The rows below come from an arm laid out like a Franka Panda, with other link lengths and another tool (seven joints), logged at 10 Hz.
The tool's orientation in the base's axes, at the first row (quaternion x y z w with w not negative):
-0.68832, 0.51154, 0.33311, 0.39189
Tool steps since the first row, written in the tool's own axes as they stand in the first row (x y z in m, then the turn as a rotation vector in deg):
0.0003, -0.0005, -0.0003, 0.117, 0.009, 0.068
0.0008, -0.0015, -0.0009, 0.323, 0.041, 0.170
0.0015, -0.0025, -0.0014, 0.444, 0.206, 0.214
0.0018, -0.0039, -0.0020, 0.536, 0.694, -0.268
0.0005, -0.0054, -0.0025, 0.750, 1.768, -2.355
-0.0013, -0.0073, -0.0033, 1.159, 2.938, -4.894
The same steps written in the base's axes. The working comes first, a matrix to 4 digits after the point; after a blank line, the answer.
The tool's axes in the first row as the columns of a matrix, in the base's axes (used below as rounded here):
0.2547, -0.9653, -0.0576
-0.4431, -0.1695, 0.8803
-0.8595, -0.1987, -0.4709

0.0006, -0.0003, 0.0000, 0.017, 0.006, -0.134
0.0017, -0.0009, 0.0000, 0.033, 0.000, -0.366
0.0029, -0.0015, -0.0001, -0.098, -0.043, -0.523
0.0043, -0.0019, 0.0002, -0.518, -0.591, -0.472
0.0055, -0.0015, 0.0018, -1.380, -2.705, 0.113
0.0069, -0.0011, 0.0041, -2.259, -5.320, 0.725

